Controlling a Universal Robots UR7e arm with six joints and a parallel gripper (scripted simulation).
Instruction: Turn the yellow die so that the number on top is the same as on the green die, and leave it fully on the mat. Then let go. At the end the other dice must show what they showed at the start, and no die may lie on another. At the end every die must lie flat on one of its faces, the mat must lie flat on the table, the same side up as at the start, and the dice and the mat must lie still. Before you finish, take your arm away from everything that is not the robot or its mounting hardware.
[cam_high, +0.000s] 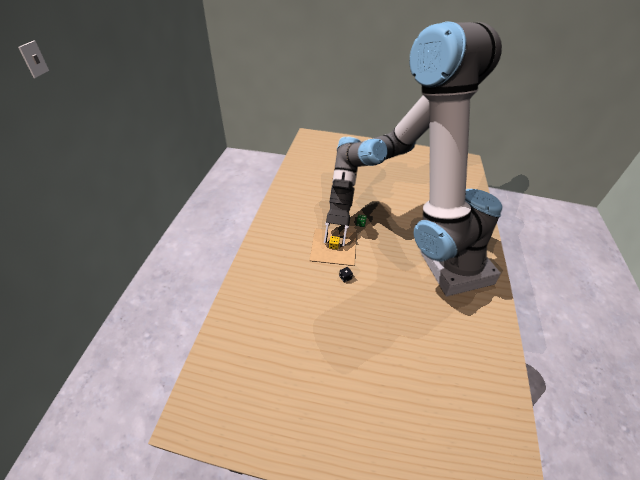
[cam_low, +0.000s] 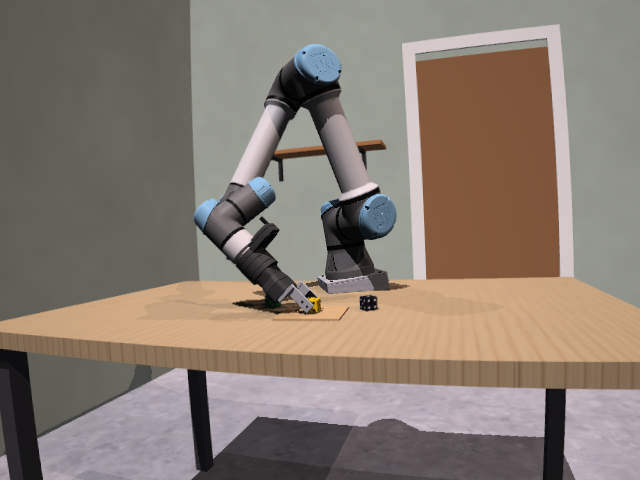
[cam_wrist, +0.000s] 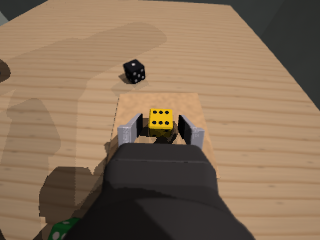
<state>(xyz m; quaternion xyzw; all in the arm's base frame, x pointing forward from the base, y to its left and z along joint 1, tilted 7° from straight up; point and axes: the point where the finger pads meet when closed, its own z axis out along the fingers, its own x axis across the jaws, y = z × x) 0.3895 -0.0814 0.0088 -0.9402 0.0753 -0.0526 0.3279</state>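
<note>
The yellow die lies 1 cm to the left of my hand and 1 cm below it. The rest, counted from my hand: tan mat 3 cm below, 1 cm to the left; green die 10 cm to the right, 10 cm behind, 1 cm below; black die 13 cm to the left, 3 cm behind, 1 cm below.
</note>
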